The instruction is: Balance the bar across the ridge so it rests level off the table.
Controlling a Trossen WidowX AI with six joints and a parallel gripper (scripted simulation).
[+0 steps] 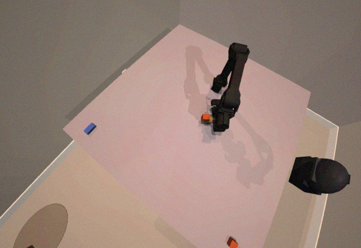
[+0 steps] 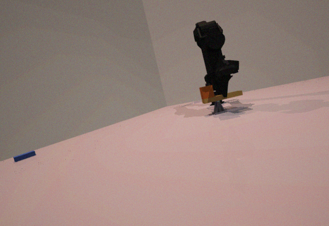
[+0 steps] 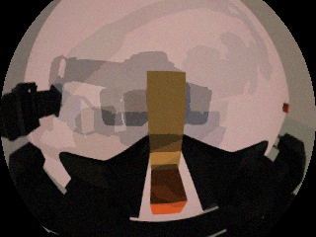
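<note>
My gripper tip is now 3 cm to the left of the bar, 2 cm below it and 2 cm short of it. Also, from my gripper tip: red block 49 cm ahead, 40 cm to the left, 4 cm below; then blue block 60 cm to the right, 49 cm ahead, 4 cm below.
</note>
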